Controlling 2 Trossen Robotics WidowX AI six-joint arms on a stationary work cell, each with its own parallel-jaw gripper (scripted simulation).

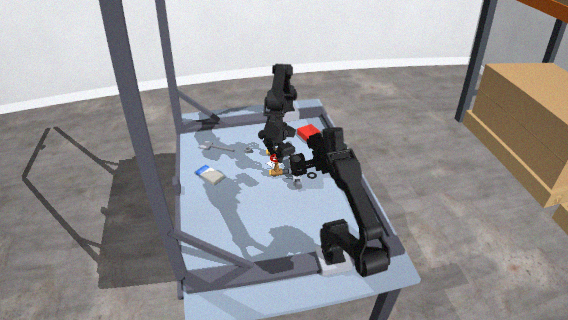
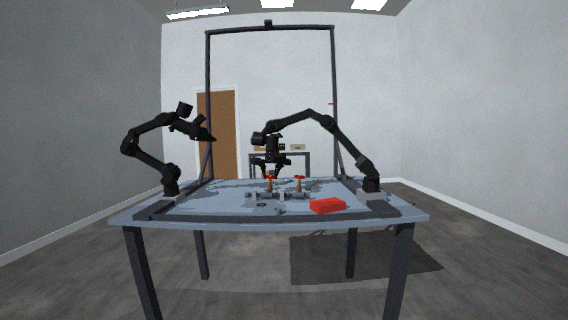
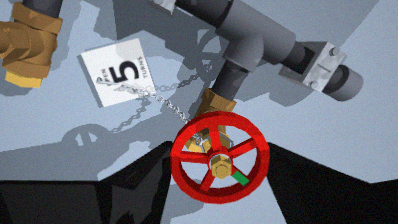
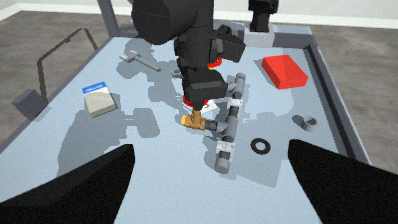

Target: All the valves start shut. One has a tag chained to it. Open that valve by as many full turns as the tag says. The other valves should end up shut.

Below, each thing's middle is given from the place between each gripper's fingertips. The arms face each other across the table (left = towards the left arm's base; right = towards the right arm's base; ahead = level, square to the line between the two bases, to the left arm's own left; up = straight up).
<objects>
Now: left hand (image 1: 276, 160) 28 cm past the blue-and-beige box (image 4: 98, 99), 4 cm to the right of it and 11 cm above it. Round my left hand: red block (image 4: 283, 71) (20 cm ahead, 25 cm to the left, 10 cm below).
My right hand (image 1: 308, 155) is 36 cm past the blue-and-beige box, 31 cm to the right of it and 29 cm above it. Also, from my right hand: red block 52 cm to the left, 28 cm below, 12 cm ahead.
</objects>
